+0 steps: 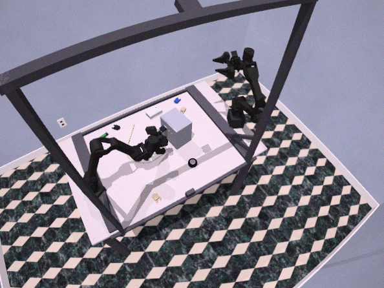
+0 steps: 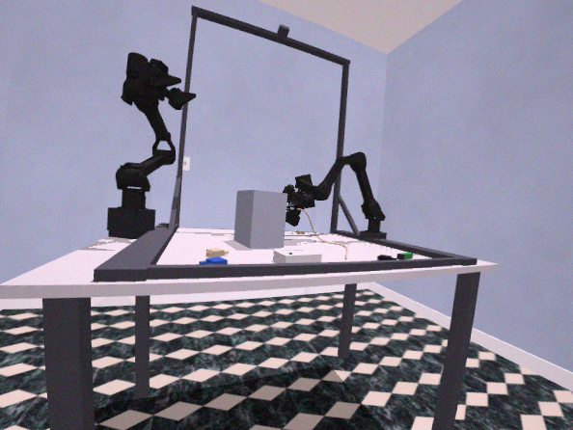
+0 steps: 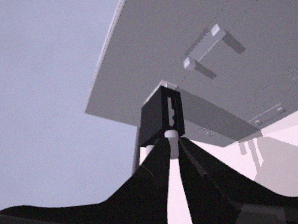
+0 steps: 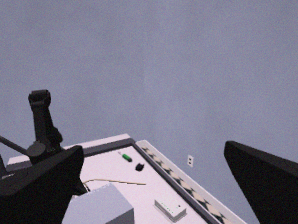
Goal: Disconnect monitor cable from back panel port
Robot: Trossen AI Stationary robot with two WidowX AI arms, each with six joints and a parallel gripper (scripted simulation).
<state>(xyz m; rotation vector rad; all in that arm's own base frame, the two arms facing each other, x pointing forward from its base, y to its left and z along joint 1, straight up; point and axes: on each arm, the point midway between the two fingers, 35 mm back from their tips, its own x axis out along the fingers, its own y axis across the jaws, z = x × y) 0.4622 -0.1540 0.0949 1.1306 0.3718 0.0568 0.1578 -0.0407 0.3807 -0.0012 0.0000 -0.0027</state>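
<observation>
Now: the grey box 13 cm to the right of my left hand, 5 cm below it and 3 cm ahead of it.
</observation>
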